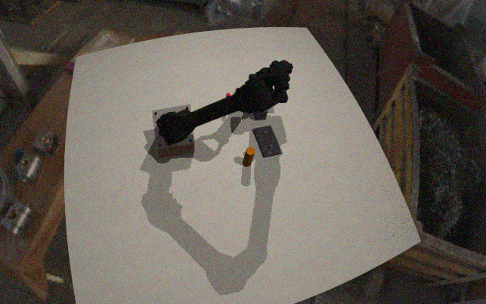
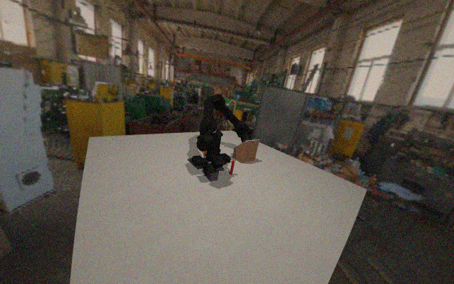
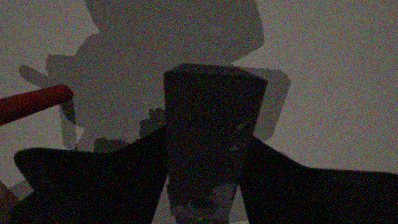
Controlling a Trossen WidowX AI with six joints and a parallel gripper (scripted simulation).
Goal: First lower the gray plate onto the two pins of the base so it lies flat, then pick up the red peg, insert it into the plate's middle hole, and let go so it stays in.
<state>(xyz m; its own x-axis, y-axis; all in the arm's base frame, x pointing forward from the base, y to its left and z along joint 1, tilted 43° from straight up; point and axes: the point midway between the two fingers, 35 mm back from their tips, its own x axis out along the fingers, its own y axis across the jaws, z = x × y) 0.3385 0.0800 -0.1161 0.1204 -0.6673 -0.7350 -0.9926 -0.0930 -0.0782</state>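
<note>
My gripper tip is 140 mm to the left of the gray base and 10 mm short of it. From my gripper tip the other things lie so: orange cylinder 220 mm to the right, 70 mm behind, 30 mm above; then gray plate 30 mm above; then red peg 120 mm behind, 30 mm above, 20 mm to the left.
</note>
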